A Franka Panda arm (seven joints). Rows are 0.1 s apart.
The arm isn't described. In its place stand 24 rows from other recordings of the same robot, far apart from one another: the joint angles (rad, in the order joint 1, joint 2, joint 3, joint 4, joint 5, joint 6, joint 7), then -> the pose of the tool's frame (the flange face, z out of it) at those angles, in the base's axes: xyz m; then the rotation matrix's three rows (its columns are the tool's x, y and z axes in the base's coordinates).
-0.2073 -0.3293 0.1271 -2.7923 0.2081 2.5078 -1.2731 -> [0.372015, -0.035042, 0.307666], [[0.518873, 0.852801, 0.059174], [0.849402, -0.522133, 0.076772], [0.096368, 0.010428, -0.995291]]
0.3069 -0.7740 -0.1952 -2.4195 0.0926 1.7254 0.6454 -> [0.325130, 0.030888, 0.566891], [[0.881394, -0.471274, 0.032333], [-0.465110, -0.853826, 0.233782], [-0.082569, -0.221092, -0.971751]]
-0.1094 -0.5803 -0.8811 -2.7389 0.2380 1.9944 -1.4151 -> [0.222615, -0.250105, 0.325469], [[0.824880, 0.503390, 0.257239], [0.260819, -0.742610, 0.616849], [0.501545, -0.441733, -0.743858]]
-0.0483 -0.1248 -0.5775 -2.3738 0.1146 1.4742 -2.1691 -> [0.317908, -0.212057, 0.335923], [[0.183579, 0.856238, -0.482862], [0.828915, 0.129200, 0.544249], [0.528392, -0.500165, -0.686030]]
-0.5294 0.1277 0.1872 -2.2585 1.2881 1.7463 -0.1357 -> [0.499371, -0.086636, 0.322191], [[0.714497, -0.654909, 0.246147], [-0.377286, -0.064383, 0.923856], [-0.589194, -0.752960, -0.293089]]
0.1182 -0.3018 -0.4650 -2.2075 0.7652 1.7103 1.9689 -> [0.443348, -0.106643, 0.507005], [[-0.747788, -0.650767, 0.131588], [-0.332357, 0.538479, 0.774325], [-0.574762, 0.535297, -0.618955]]
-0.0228 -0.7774 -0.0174 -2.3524 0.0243 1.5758 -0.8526 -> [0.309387, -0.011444, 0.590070], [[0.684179, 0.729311, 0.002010], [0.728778, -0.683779, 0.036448], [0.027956, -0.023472, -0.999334]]
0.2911 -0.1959 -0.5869 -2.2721 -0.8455 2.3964 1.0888 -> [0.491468, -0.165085, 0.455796], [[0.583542, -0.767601, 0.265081], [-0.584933, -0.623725, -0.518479], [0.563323, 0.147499, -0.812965]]
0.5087 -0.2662 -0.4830 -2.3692 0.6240 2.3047 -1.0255 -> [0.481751, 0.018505, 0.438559], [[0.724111, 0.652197, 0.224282], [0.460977, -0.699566, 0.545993], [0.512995, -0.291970, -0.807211]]
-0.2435 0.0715 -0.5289 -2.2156 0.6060 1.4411 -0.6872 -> [0.362619, -0.259128, 0.333227], [[0.943703, -0.323313, -0.069955], [-0.125684, -0.546063, 0.828263], [-0.305987, -0.772842, -0.555956]]
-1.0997 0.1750 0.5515 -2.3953 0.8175 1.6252 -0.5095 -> [0.389698, -0.144988, 0.252371], [[0.870371, -0.489715, -0.051322], [-0.135356, -0.338170, 0.931300], [-0.473427, -0.803630, -0.360619]]
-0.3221 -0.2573 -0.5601 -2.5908 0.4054 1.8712 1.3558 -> [0.263631, -0.259803, 0.313656], [[-0.718761, -0.688711, 0.095187], [-0.487751, 0.597057, 0.636884], [-0.495461, 0.411340, -0.765061]]
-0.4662 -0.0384 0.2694 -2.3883 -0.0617 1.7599 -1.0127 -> [0.406018, -0.086917, 0.302554], [[0.561143, 0.610488, -0.558949], [0.754105, -0.655462, 0.041165], [-0.341239, -0.444605, -0.828180]]
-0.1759 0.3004 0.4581 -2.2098 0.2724 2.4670 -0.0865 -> [0.529661, 0.153438, 0.255206], [[0.989508, 0.124692, -0.072984], [0.140556, -0.947721, 0.286475], [-0.033447, -0.293728, -0.955304]]
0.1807 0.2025 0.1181 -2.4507 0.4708 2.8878 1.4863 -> [0.487556, 0.123565, 0.239054], [[-0.041712, -0.977504, 0.206750], [-0.974847, 0.085162, 0.205963], [-0.218937, -0.192959, -0.956469]]
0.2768 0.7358 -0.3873 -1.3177 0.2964 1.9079 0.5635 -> [0.725926, 0.004407, 0.313638], [[0.757374, -0.646864, -0.089172], [-0.647501, -0.761637, 0.025524], [-0.084427, 0.038407, -0.995689]]
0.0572 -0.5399 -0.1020 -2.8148 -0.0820 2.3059 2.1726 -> [0.345539, -0.013357, 0.355679], [[-0.546917, -0.836648, 0.030048], [-0.837143, 0.546904, -0.009368], [-0.008596, -0.030278, -0.999505]]
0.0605 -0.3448 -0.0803 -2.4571 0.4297 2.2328 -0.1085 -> [0.444268, 0.003087, 0.437624], [[0.979130, -0.123333, 0.161533], [-0.173843, -0.919970, 0.351333], [0.105274, -0.372082, -0.922211]]
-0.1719 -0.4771 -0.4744 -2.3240 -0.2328 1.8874 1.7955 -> [0.317867, -0.281580, 0.498204], [[-0.682681, -0.730708, -0.003387], [-0.730658, 0.682678, -0.009430], [0.009203, -0.003962, -0.999950]]
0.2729 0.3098 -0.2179 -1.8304 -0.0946 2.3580 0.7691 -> [0.649953, 0.044894, 0.390297], [[0.773634, -0.589438, 0.232496], [-0.579734, -0.806545, -0.115728], [0.255733, -0.045255, -0.965688]]
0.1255 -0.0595 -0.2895 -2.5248 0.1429 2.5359 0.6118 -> [0.457054, -0.076555, 0.303736], [[0.629338, -0.772181, 0.087587], [-0.777056, -0.623691, 0.084817], [-0.010867, -0.121439, -0.992539]]
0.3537 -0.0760 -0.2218 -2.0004 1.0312 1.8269 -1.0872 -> [0.524754, 0.137088, 0.520903], [[0.655484, 0.753749, -0.046933], [0.433965, -0.325071, 0.840240], [0.618074, -0.571131, -0.540180]]
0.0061 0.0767 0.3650 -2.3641 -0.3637 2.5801 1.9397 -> [0.480805, 0.193921, 0.309749], [[0.273122, -0.937016, 0.217729], [-0.950302, -0.297964, -0.090244], [0.149435, -0.182261, -0.971828]]
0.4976 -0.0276 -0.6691 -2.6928 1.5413 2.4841 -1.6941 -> [0.380061, -0.068158, 0.222392], [[0.855249, 0.267382, 0.443909], [-0.028481, -0.831062, 0.555450], [0.517433, -0.487691, -0.703150]]
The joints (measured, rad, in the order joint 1, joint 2, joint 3, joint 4, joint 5, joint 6, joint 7), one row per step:
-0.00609 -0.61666 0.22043 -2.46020 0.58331 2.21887 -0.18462
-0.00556 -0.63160 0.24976 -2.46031 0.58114 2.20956 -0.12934
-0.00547 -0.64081 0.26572 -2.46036 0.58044 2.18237 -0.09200
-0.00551 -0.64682 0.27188 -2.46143 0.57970 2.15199 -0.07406
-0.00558 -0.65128 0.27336 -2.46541 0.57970 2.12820 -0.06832
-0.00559 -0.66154 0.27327 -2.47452 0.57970 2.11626 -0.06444
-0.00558 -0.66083 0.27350 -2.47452 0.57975 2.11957 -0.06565
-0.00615 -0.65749 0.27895 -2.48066 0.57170 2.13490 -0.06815
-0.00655 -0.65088 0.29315 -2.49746 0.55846 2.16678 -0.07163
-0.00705 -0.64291 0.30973 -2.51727 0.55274 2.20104 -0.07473
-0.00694 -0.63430 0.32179 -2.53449 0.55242 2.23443 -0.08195
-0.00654 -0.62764 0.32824 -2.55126 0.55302 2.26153 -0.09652
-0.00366 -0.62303 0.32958 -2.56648 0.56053 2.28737 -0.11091
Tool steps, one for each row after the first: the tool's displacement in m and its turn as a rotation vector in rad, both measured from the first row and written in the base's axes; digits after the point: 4 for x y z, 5 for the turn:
-0.0068 0.0134 0.0025 -0.00145 0.01517 -0.01881
-0.0124 0.0214 0.0018 -0.00133 0.04540 -0.02729
-0.0168 0.0252 -0.0003 -0.00282 0.07519 -0.02629
-0.0200 0.0263 -0.0033 -0.00485 0.09866 -0.02176
-0.0238 0.0258 -0.0054 -0.00655 0.10967 -0.02226
-0.0234 0.0258 -0.0053 -0.00672 0.10687 -0.02229
-0.0224 0.0263 -0.0086 -0.01874 0.09958 -0.02172
-0.0213 0.0285 -0.0175 -0.04262 0.08897 -0.01977
-0.0205 0.0314 -0.0282 -0.06126 0.08156 -0.01876
-0.0194 0.0331 -0.0374 -0.07281 0.07252 -0.01723
-0.0187 0.0328 -0.0458 -0.08288 0.06457 -0.01114
-0.0182 0.0318 -0.0522 -0.08350 0.05572 -0.00846

